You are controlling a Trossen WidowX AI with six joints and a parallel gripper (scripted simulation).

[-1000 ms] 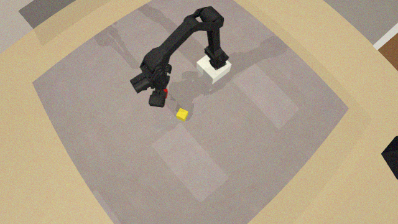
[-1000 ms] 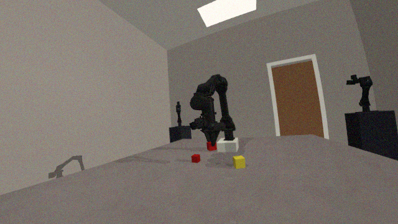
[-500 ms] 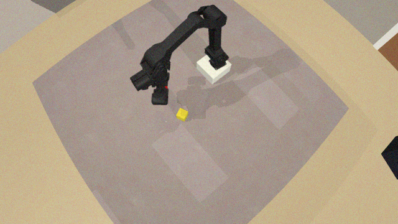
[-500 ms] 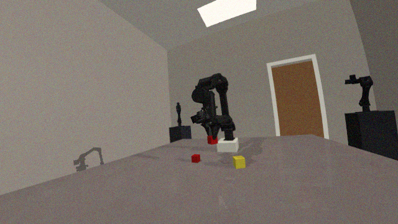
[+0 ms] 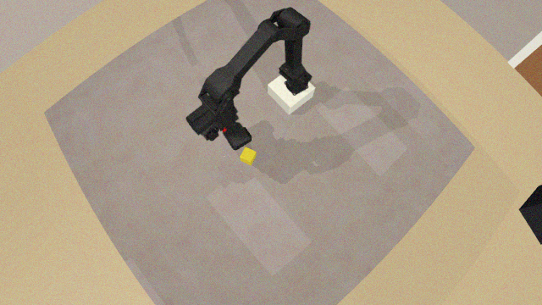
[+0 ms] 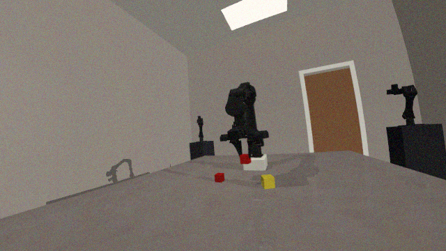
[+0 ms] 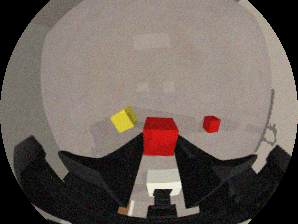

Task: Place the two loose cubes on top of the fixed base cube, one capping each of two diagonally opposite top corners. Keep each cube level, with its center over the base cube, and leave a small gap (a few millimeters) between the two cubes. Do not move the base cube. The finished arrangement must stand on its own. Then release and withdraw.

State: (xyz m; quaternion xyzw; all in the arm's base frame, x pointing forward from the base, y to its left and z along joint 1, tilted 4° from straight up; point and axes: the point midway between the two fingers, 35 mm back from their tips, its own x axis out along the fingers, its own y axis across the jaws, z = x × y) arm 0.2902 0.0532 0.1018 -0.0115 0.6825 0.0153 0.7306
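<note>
My gripper tip is 90 mm above the yellow cube, 70 mm to the right of it and 20 mm past it.
</note>
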